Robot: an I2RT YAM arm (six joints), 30 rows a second.
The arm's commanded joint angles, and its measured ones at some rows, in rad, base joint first. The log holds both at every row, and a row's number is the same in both.
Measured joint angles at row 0:
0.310, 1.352, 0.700, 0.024, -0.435, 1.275
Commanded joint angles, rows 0 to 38:
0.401, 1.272, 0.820, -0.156, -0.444, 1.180
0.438, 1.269, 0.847, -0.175, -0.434, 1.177
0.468, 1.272, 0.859, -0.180, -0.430, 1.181
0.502, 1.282, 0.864, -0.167, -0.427, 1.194
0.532, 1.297, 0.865, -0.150, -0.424, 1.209
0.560, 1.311, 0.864, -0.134, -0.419, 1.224
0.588, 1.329, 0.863, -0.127, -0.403, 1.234
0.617, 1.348, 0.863, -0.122, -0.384, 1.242
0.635, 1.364, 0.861, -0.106, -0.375, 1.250
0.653, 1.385, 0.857, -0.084, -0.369, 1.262
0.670, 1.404, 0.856, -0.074, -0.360, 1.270
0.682, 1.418, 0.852, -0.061, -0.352, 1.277
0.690, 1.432, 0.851, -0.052, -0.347, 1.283
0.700, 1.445, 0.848, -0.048, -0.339, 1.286
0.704, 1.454, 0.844, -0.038, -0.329, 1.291
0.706, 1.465, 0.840, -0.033, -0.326, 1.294
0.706, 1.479, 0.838, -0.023, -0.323, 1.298
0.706, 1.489, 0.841, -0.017, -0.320, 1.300
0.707, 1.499, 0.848, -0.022, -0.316, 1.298
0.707, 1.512, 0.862, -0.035, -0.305, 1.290
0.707, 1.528, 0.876, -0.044, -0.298, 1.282
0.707, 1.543, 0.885, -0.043, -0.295, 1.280
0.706, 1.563, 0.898, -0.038, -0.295, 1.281
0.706, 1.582, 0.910, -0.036, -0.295, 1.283
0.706, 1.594, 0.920, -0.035, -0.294, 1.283
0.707, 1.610, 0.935, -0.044, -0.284, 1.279
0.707, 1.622, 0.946, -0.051, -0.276, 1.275
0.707, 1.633, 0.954, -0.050, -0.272, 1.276
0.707, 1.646, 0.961, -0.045, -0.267, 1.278
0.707, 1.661, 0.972, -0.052, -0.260, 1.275
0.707, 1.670, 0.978, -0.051, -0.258, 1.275
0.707, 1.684, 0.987, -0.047, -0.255, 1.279
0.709, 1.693, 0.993, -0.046, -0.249, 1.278
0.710, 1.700, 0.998, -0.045, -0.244, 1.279
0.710, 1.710, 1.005, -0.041, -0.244, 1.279
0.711, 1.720, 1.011, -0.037, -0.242, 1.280
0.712, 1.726, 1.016, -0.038, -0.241, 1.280
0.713, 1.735, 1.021, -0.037, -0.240, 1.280
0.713, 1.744, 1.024, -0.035, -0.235, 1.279
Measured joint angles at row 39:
0.705, 1.718, 0.994, -0.044, -0.263, 1.286
